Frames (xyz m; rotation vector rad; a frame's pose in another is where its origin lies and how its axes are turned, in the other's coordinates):
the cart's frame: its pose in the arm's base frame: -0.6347 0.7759 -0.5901 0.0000 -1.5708 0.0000
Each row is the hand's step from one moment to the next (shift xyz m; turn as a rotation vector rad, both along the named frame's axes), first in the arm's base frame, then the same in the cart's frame.
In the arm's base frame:
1: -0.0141 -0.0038 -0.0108 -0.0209 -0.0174 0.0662
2: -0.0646 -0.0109 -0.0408 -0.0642 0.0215 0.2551
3: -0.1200 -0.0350 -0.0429 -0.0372 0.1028 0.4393
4: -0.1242 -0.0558 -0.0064 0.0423 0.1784 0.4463
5: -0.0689 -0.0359 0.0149 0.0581 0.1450 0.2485
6: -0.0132 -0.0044 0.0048 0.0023 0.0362 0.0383
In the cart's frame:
1: -0.0108 -0.0038 0.0141 0.0662 -0.0174 0.0209
2: -0.0408 -0.0109 0.0646 0.2551 0.0215 0.0642
3: -0.0429 -0.0350 0.1200 0.4393 0.1028 0.0372
4: -0.0064 -0.0558 0.1242 0.4463 0.1784 -0.0423
5: 0.0149 -0.0359 0.0689 0.2485 0.1450 -0.0581
6: 0.0048 -0.0044 0.0132 0.0383 0.0362 -0.0023

